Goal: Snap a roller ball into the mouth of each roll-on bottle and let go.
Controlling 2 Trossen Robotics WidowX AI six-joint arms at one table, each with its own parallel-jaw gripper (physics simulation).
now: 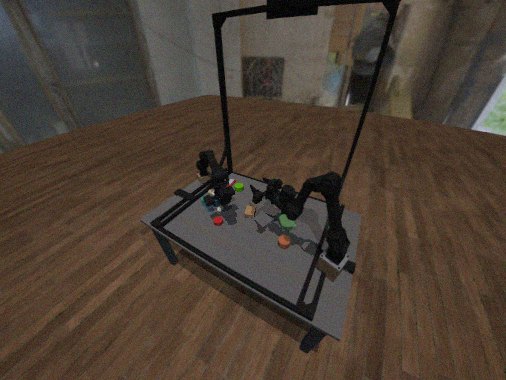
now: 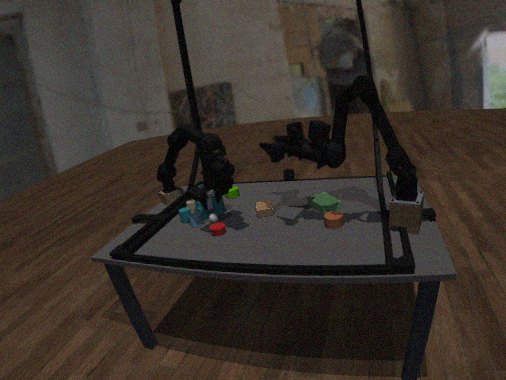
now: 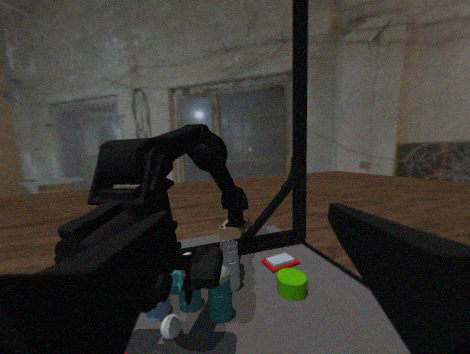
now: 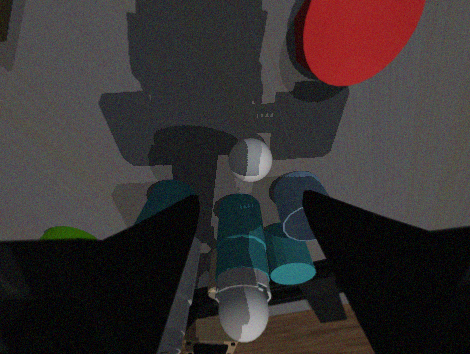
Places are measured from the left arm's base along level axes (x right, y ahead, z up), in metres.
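Pixels of known places: left gripper, between the fingertips: [image 1: 256,181] [image 2: 266,140] [image 3: 249,214]; right gripper, between the fingertips: [image 1: 219,203] [image 2: 211,206] [image 3: 170,302] [image 4: 250,199]; left arm's base, origin of its link: [image 1: 335,256] [image 2: 407,196]; right arm's base, origin of its link: [image 1: 204,173] [image 2: 169,190] [image 3: 235,223] [image 4: 210,348].
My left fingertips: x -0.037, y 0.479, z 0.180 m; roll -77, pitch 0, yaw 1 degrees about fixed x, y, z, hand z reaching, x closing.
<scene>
Ahead of a thing's pixels: the offset from my left fingertips to its top centre.
A teal bottle {dx -0.113, dy +0.282, dz -0.193 m} [image 4: 240,220] [image 3: 190,302] stands upright with a white ball {dx -0.113, dy +0.282, dz -0.168 m} [image 4: 244,315] at its mouth. Another teal bottle {dx -0.046, dy +0.254, dz -0.193 m} [image 3: 220,302] [image 4: 167,197] beside it has a white ball {dx -0.046, dy +0.254, dz -0.181 m} [image 3: 223,272] on top. A loose white ball {dx -0.130, dy +0.209, dz -0.247 m} [image 4: 252,160] [image 3: 170,327] [image 2: 213,218] lies on the table near them. A clear grey bottle {dx -0.030, dy +0.339, dz -0.177 m} [image 3: 230,265] stands behind; I see no ball in its mouth. My right gripper [image 4: 250,199] is open and empty, its fingers either side of and above the first bottle. My left gripper [image 2: 267,149] [image 1: 254,194] is open and empty, high over the table.
Close around the bottles stand a blue cup {dx -0.175, dy +0.262, dz -0.237 m} [image 4: 297,192], a teal cylinder {dx -0.162, dy +0.336, dz -0.232 m} [image 4: 292,272] and a beige piece {dx -0.085, dy +0.374, dz -0.232 m} [image 2: 190,204]. A red disc {dx -0.192, dy +0.132, dz -0.257 m} [image 4: 360,35] and a green cylinder {dx +0.111, dy +0.313, dz -0.248 m} [image 3: 291,284] lie near. A wooden block {dx +0.004, dy +0.063, dz -0.253 m} [image 2: 264,209], green block {dx +0.110, dy -0.142, dz -0.253 m} [image 2: 325,201] and orange cylinder {dx -0.016, dy -0.235, dz -0.248 m} [image 2: 333,220] are farther right.
</scene>
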